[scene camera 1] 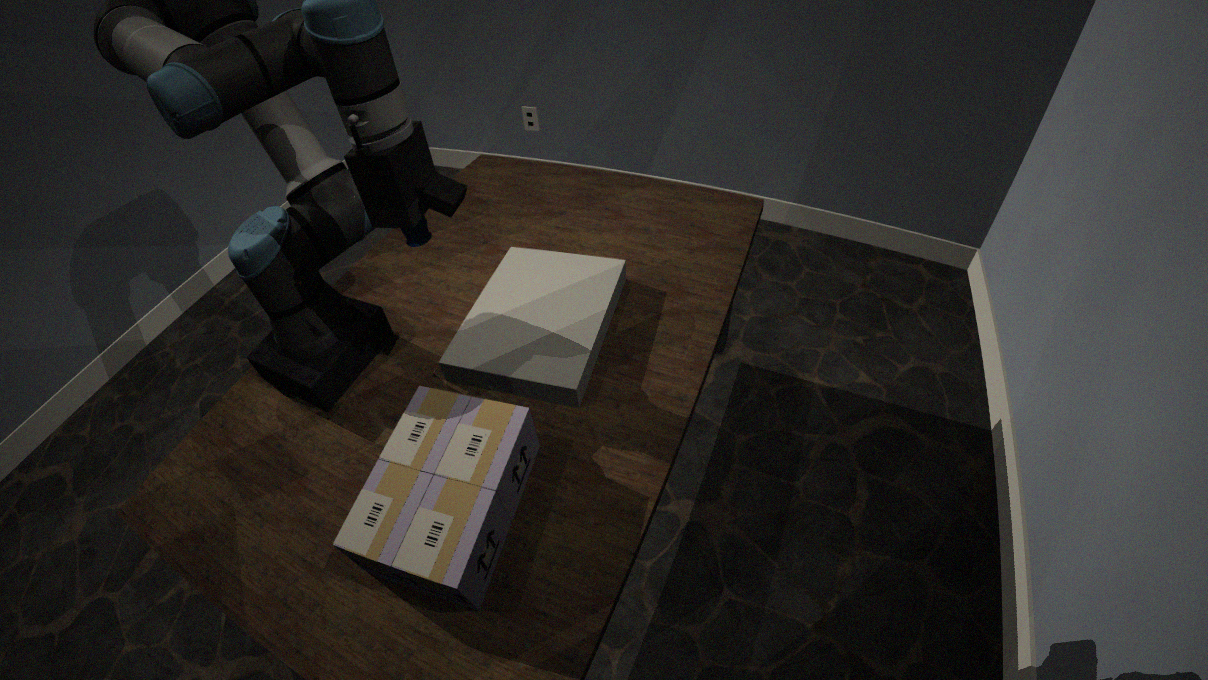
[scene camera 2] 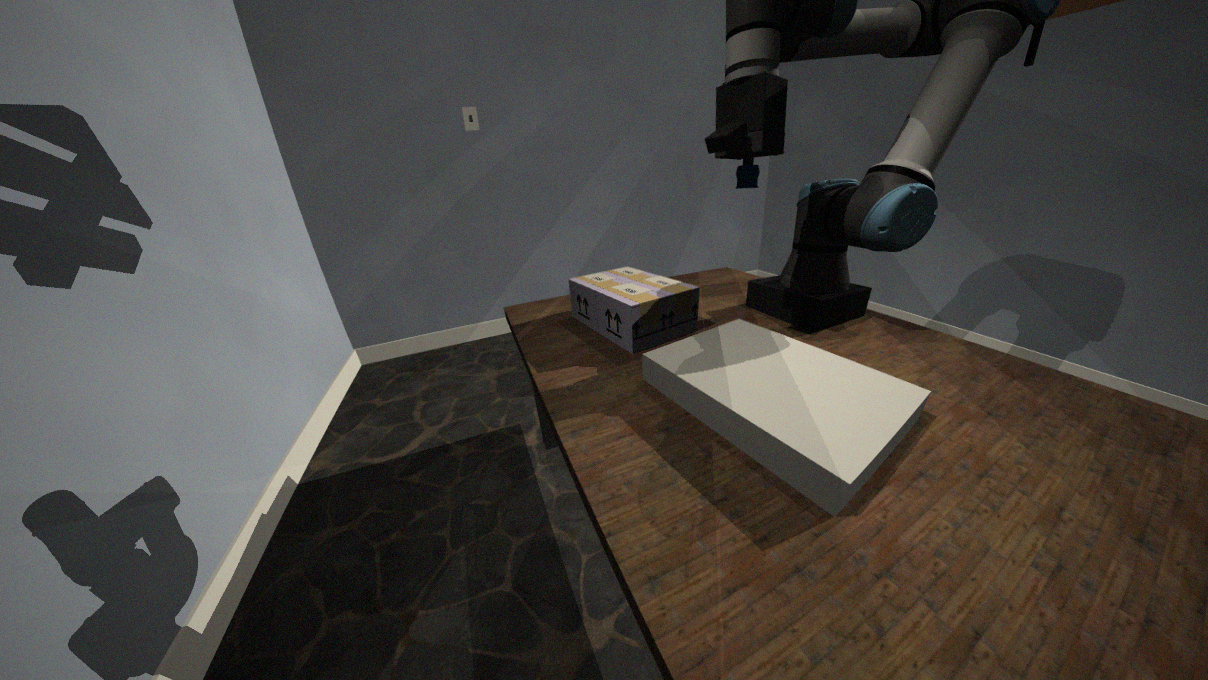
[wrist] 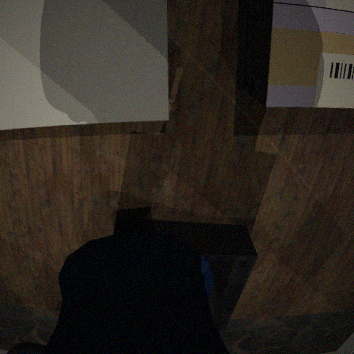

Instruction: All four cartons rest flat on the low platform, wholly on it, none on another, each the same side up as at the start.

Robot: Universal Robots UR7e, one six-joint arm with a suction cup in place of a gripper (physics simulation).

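Places are measured from the arm's base along level axes (x ahead, y left, z up), in metres.
Where they show: hand, tool point: (scene camera 1: 418,238) (scene camera 2: 746,187) (wrist: 136,291); arm's base, link origin: (scene camera 1: 315,327) (scene camera 2: 813,284).
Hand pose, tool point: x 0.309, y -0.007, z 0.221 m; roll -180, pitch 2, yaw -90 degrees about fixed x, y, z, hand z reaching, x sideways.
Each offset is from my tool point to the centre of the thing. Level surfaces: height alone.
Four cartons with tan and lilac tops and white barcode labels stand flat on the table in a tight two-by-two block: back left (scene camera 1: 414,430), back right (scene camera 1: 475,439), front left (scene camera 1: 376,508) and front right (scene camera 1: 435,532). Arrows on their visible sides point up. In the wrist view part of one carton @(dz -0.241, dx +0.026, dy -0.166 m) (wrist: 294,57) shows at the top right. The low white platform @(dz -0.266, dx +0.092, dy +0.138 m) (scene camera 1: 541,312) (scene camera 2: 786,388) (wrist: 100,60) lies beside the block, apart from it, and bears no carton. My suction gripper (scene camera 1: 417,237) (scene camera 2: 747,177) is open, holds nothing and hangs in the air on the arm-base side of the platform.
The wooden table @(dz -0.290 m) (scene camera 1: 659,219) (scene camera 2: 997,523) (wrist: 60,200) carries the arm's black base (scene camera 1: 321,371) (scene camera 2: 807,304), which stands near the platform and the cartons. A gap of table separates the platform from the carton block. Walls rise behind the table.
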